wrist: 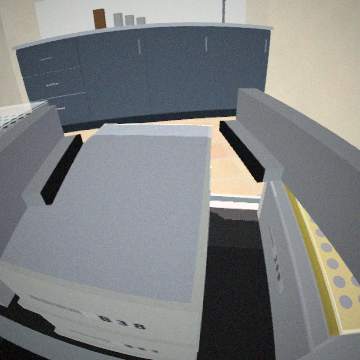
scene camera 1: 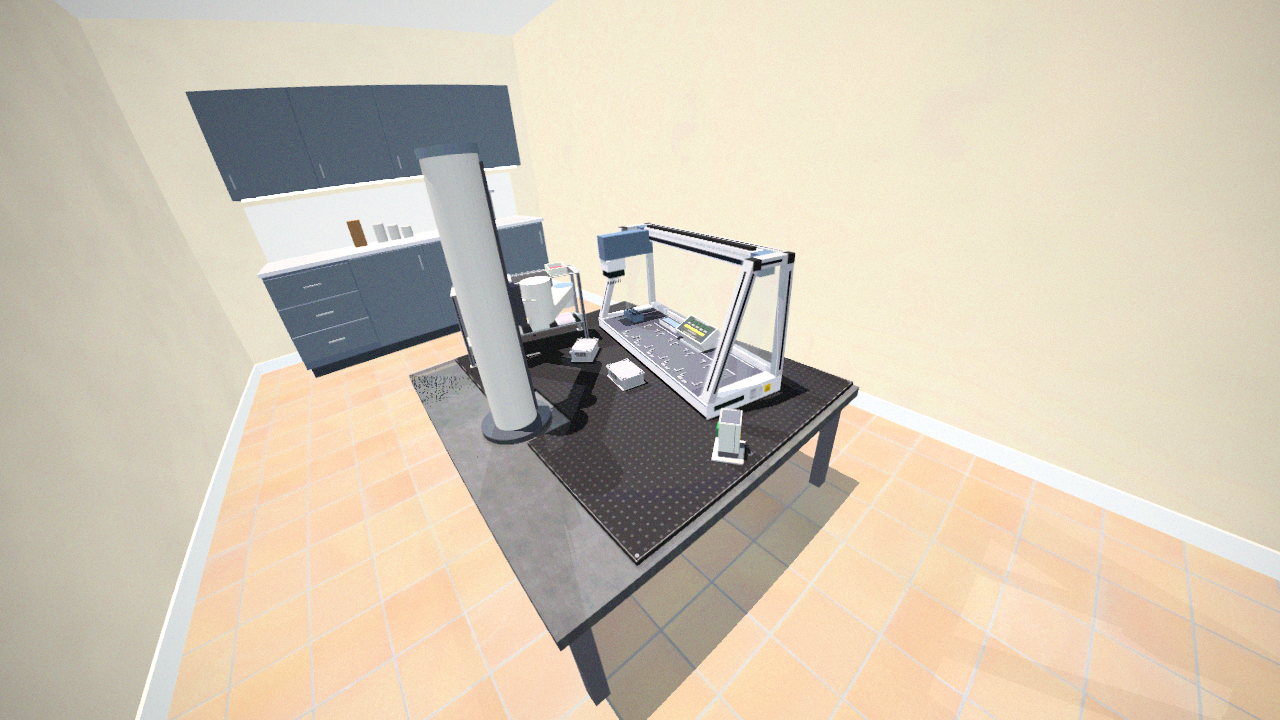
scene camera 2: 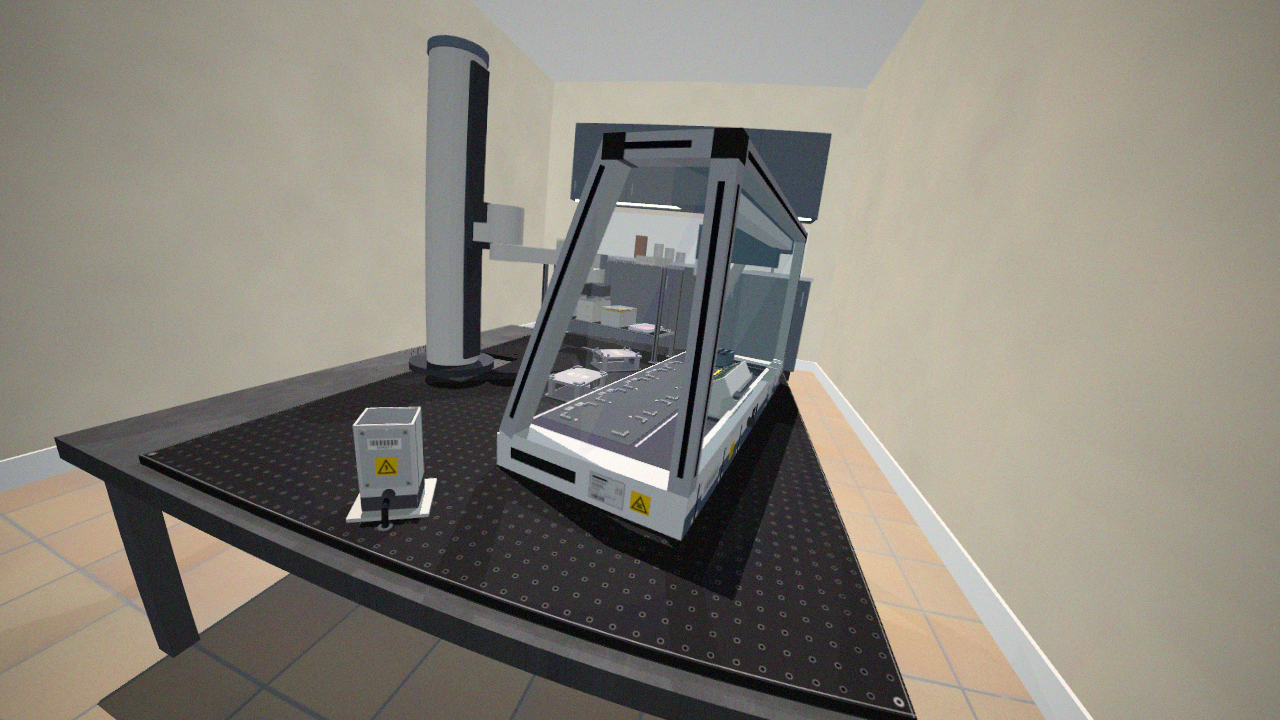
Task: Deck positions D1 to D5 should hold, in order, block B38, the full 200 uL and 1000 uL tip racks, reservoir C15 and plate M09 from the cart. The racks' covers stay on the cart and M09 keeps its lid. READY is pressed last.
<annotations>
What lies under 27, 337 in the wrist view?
A cart shelf.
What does the gripper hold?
Nothing.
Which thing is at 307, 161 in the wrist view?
The gripper.
</annotations>
